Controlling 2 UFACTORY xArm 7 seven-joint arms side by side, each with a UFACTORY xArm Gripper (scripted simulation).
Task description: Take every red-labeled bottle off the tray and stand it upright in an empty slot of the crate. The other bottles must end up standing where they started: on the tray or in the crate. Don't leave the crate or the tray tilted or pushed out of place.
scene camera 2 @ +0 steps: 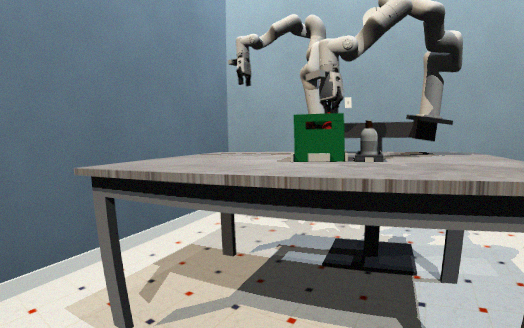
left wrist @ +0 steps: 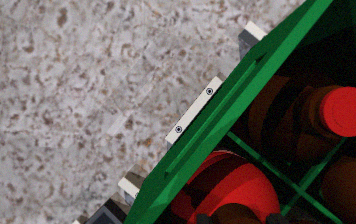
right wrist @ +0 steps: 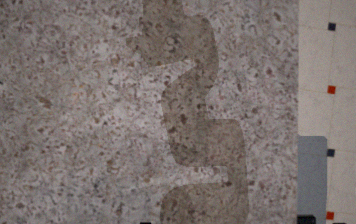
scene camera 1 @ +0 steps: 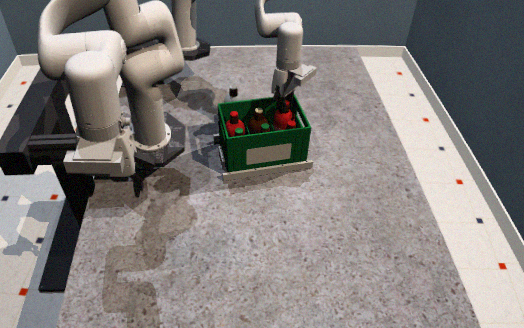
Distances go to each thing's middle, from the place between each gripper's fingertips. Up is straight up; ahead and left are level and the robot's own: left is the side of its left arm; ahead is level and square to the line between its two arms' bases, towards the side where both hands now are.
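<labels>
Green crate (scene camera 2: pixel 306 141): my left hand is 7 cm past it, 7 cm to the left of it and 9 cm above it.
Relative to my right hand, the green crate is 27 cm ahead, 57 cm to the left and 34 cm below.
</labels>
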